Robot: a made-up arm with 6 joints. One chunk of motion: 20 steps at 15 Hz.
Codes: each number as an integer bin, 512 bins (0 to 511) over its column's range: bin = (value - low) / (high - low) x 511, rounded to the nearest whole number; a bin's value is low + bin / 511 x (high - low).
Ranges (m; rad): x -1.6..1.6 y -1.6..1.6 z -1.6..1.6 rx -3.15..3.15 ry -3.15..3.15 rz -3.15..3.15
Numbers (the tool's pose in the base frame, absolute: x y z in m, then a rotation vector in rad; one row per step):
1: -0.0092 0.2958 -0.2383 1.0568 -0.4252 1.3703
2: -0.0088 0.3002 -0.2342 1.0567 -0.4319 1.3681
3: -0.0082 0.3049 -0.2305 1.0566 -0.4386 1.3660
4: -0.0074 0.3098 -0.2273 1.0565 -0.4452 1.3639
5: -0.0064 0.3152 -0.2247 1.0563 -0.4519 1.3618
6: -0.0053 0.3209 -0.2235 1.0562 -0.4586 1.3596
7: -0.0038 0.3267 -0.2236 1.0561 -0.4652 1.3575
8: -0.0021 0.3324 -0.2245 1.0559 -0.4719 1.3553
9: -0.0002 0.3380 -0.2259 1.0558 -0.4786 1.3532
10: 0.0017 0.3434 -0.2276 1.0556 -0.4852 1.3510
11: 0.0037 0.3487 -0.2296 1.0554 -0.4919 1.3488
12: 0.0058 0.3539 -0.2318 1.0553 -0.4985 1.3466
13: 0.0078 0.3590 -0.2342 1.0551 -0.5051 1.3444
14: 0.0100 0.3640 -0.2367 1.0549 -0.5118 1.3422
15: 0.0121 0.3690 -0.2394 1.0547 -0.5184 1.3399
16: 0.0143 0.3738 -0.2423 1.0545 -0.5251 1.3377
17: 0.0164 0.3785 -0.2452 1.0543 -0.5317 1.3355
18: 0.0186 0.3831 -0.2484 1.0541 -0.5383 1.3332
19: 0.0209 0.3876 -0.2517 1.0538 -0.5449 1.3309
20: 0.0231 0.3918 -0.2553 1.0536 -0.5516 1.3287
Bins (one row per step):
1: 254 303 217 341 221 367
2: 254 303 218 341 220 366
3: 254 304 219 341 220 366
4: 254 305 219 341 219 366
5: 254 306 220 341 219 366
6: 255 307 220 341 218 366
7: 255 308 220 341 218 366
8: 255 309 220 341 217 365
9: 255 309 219 341 217 365
10: 256 310 219 341 216 365
11: 256 311 219 341 216 365
12: 256 312 218 341 215 365
13: 257 313 218 341 215 365
14: 257 314 218 341 214 364
15: 257 314 217 341 213 364
16: 258 315 217 341 213 364
17: 258 316 216 341 212 364
18: 258 317 216 341 212 364
19: 259 317 215 341 211 363
20: 259 318 215 341 211 363

